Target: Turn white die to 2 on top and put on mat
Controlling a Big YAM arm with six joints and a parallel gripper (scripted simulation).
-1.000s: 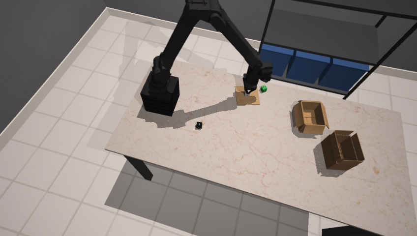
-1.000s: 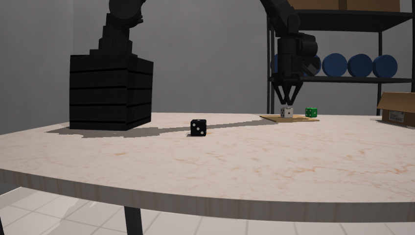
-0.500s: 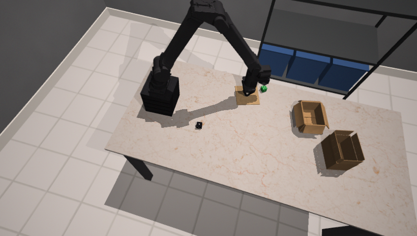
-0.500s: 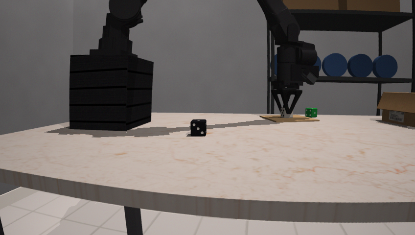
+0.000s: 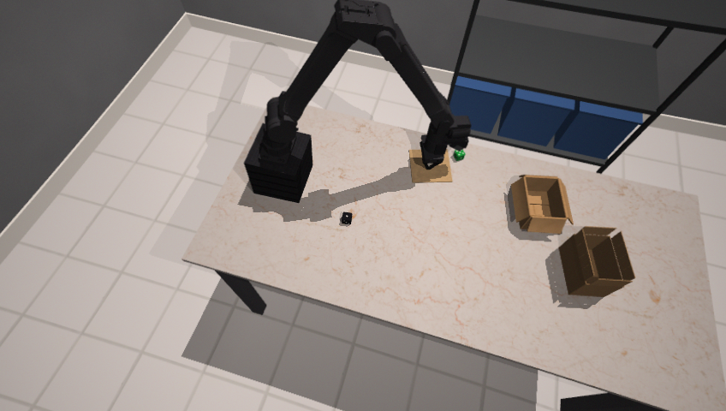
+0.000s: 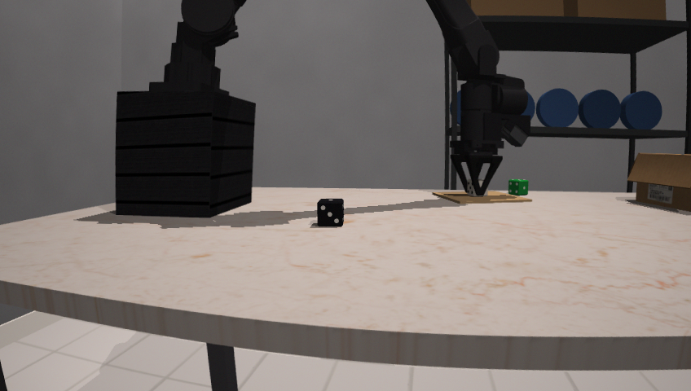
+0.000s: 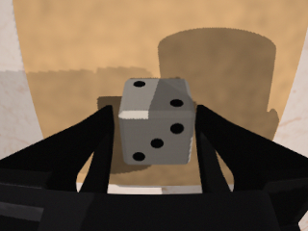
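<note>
Now: the mat 10 mm ahead of my hand and 10 mm below it. The rest, counted from my hand: black die: 230 mm behind, 270 mm to the right; green die: 100 mm ahead, 60 mm to the left.
</note>
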